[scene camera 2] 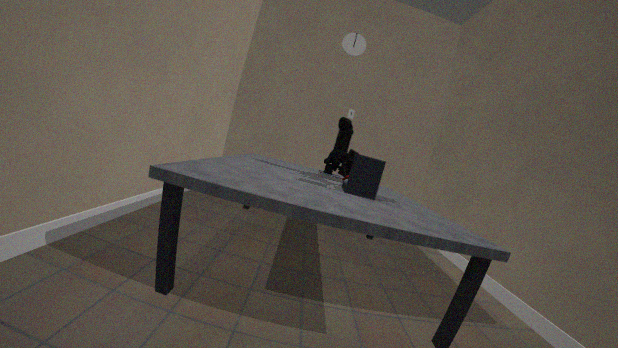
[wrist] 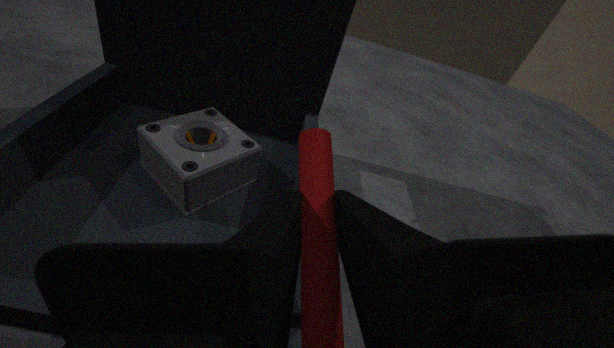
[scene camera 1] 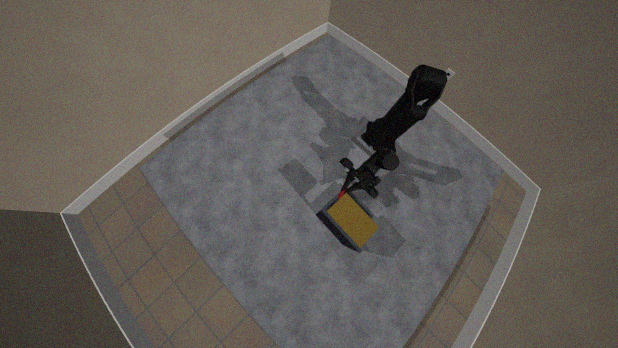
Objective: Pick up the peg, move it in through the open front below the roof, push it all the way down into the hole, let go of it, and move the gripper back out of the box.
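Places are measured from the arm's base along level axes (x back, y right, z up), in centimetres.
Pixels of known places: gripper, fingertip midpoint: [scene camera 2: 346, 177] [wrist: 317, 201] [scene camera 1: 342, 192]; arm's base, link origin: [scene camera 2: 327, 173] [scene camera 1: 369, 137].
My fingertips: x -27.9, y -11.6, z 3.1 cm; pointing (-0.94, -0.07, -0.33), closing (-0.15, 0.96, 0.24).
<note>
Ahead of a thing's pixels: the offset from my fingertips to its middle. "*": to the spot under its first point. Level surfaces: height alone.
The red peg {dx +1.0, dy +0.3, dz -0.5 cm} [scene camera 1: 342, 194] [scene camera 2: 346, 177] [wrist: 316, 165] is held lengthwise between the fingers of my gripper [scene camera 1: 345, 190] [wrist: 317, 201]; its tip sticks out past them. The gripper is shut on it, at the open front of the box. The box has a yellow roof [scene camera 1: 352, 221] and dark walls [scene camera 2: 366, 176] [wrist: 220, 50]. Inside, in the wrist view, a grey square block {dx -5.3, dy -6.8, dz -4.0 cm} [wrist: 222, 177] with a round hole {* dx -6.1, dy -7.1, dz -3.3 cm} [wrist: 201, 135] stands on the box floor, left of the peg tip. The peg is apart from the block. In scene camera 2 a wall partly hides the gripper.
The box stands on a grey table {dz -6.5 cm} [scene camera 1: 240, 200] [scene camera 2: 250, 187]. A low dark wall edge {* dx -4.7, dy -15.0, dz -2.6 cm} [wrist: 60, 102] of the box runs at the left of the wrist view. The black arm [scene camera 1: 400, 115] [scene camera 2: 343, 140] reaches from the table's back side toward the box.
</note>
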